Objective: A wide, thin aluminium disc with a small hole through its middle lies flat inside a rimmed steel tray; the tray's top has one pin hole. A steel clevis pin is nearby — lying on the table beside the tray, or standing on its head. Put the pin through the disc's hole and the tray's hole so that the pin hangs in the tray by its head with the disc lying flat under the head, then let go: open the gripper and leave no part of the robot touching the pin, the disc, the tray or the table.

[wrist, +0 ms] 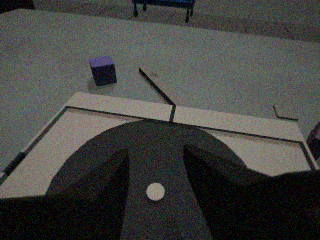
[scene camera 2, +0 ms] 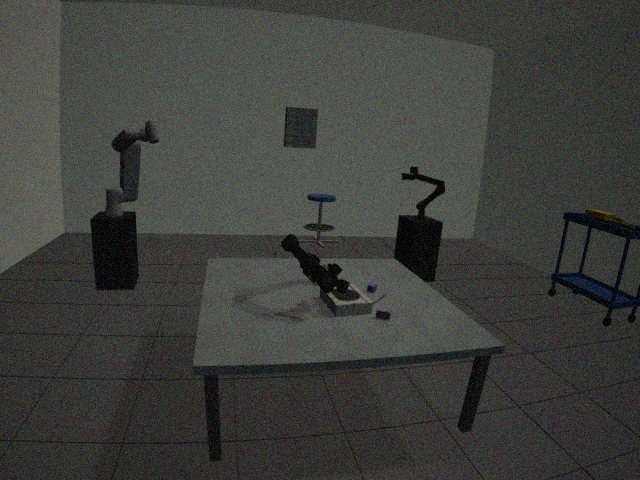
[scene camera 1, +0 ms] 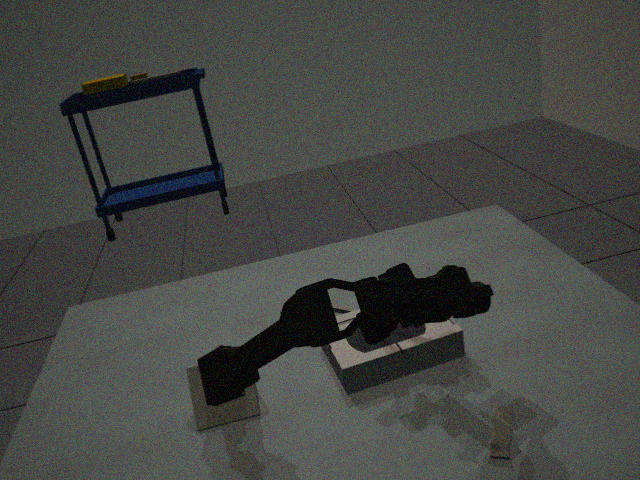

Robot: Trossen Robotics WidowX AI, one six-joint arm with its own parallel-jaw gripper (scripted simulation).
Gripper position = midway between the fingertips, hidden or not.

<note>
In view: the gripper (scene camera 1: 381,311) and a rimmed steel tray (wrist: 272,147).
The gripper is seen too in the wrist view (wrist: 156,153).
</note>
